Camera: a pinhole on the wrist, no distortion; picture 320 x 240 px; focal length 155.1 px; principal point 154.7 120.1 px. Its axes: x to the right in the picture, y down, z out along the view. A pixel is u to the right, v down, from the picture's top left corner.
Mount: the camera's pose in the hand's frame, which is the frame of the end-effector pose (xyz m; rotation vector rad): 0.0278 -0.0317 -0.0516 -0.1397 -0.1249 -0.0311
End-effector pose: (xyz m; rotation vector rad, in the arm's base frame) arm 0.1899 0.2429 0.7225 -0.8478 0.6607 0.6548
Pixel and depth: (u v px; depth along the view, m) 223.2 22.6 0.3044
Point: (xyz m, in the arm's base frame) 0.4710 0.4231 0.8617
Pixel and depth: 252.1 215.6 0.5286
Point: 0.2346 0.8835 0.5643
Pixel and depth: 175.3 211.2 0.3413
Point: 0.1232 0.5767 0.7265
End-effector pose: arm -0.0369 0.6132 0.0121 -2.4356 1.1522 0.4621
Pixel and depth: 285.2 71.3 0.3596
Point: 0.1674 0.6624 -0.4005
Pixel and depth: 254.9 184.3 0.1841
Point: -0.0296 0.5576 -0.1756
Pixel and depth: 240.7 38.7 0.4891
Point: 0.2151 0.8379 -0.4732
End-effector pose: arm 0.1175 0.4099 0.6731 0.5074 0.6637 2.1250
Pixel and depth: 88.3 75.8 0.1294
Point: 0.2134 0.4195 0.6949
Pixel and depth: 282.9 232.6 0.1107
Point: 0.0514 0.4823 0.7690
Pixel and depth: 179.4 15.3 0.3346
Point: 0.4020 0.6306 0.7930
